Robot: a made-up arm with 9 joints. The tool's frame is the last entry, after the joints. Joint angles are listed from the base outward.
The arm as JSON. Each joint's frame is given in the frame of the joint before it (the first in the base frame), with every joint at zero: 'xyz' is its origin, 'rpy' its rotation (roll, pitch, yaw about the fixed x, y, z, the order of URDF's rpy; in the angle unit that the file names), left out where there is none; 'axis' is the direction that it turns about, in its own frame. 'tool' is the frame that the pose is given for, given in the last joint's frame.
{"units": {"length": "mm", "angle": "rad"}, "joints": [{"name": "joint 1", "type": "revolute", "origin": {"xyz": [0.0, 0.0, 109.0]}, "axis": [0.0, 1.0, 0.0]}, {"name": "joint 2", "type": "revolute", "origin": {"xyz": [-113.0, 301.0, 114.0]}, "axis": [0.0, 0.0, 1.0]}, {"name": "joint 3", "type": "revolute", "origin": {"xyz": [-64.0, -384.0, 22.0]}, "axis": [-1.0, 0.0, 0.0]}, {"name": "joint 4", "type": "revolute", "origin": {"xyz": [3.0, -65.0, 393.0]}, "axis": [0.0, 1.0, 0.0]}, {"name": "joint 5", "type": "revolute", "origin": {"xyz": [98.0, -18.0, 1.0]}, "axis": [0.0, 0.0, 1.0]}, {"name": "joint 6", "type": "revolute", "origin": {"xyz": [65.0, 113.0, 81.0]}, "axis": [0.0, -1.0, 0.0]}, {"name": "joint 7", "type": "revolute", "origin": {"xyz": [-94.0, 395.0, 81.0]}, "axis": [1.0, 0.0, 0.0]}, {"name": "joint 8", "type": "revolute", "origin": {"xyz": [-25.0, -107.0, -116.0]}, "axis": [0.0, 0.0, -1.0]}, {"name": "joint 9", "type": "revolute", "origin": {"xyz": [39.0, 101.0, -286.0]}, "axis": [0.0, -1.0, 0.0]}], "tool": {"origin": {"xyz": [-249.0, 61.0, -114.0]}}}
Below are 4 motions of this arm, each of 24 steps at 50 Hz.
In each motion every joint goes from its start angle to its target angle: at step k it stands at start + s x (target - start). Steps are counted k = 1, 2, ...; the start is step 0. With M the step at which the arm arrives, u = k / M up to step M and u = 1 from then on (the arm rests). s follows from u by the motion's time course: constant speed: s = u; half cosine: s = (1 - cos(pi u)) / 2; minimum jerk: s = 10 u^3 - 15 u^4 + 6 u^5.
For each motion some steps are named. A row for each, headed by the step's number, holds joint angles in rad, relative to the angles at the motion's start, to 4 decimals.
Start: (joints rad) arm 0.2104 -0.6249 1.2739 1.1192 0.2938 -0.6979 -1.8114 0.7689 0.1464
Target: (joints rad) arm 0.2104 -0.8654 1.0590 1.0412 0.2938 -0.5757 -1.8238 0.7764 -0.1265
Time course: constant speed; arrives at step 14
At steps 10, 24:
10: 0.0000 -0.1718 -0.1535 -0.0557 0.0000 0.0873 -0.0089 0.0054 -0.1949
24: 0.0000 -0.2405 -0.2149 -0.0780 0.0000 0.1222 -0.0124 0.0075 -0.2729

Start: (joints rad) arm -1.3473 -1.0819 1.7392 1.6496 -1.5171 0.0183 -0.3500 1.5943 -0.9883
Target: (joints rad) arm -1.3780 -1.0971 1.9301 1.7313 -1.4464 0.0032 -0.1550 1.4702 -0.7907
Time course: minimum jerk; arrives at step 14
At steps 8, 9, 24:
8: -0.0194 -0.0096 0.1207 0.0516 0.0447 -0.0095 0.1233 -0.0784 0.1249
9: -0.0231 -0.0115 0.1439 0.0616 0.0533 -0.0114 0.1470 -0.0935 0.1489
24: -0.0307 -0.0152 0.1909 0.0817 0.0707 -0.0151 0.1950 -0.1241 0.1976

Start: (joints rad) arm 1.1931 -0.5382 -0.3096 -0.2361 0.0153 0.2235 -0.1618 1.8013 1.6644
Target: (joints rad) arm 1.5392 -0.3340 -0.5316 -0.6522 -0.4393 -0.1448 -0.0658 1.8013 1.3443
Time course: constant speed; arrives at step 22
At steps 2, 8, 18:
2: 0.0315 0.0186 -0.0202 -0.0378 -0.0413 -0.0335 0.0087 0.0000 -0.0291
8: 0.1259 0.0743 -0.0807 -0.1513 -0.1653 -0.1339 0.0349 0.0000 -0.1164
18: 0.2832 0.1671 -0.1816 -0.3404 -0.3719 -0.3013 0.0785 0.0000 -0.2619

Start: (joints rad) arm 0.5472 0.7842 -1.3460 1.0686 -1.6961 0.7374 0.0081 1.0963 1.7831
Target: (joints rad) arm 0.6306 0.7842 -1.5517 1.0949 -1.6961 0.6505 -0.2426 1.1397 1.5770
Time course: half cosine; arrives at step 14
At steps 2, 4, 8, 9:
2: 0.0041 0.0000 -0.0102 0.0013 0.0000 -0.0043 -0.0124 0.0021 -0.0102
4: 0.0157 0.0000 -0.0387 0.0050 0.0000 -0.0164 -0.0472 0.0082 -0.0388
8: 0.0510 0.0000 -0.1257 0.0161 0.0000 -0.0531 -0.1532 0.0265 -0.1260
9: 0.0598 0.0000 -0.1475 0.0189 0.0000 -0.0623 -0.1797 0.0311 -0.1478

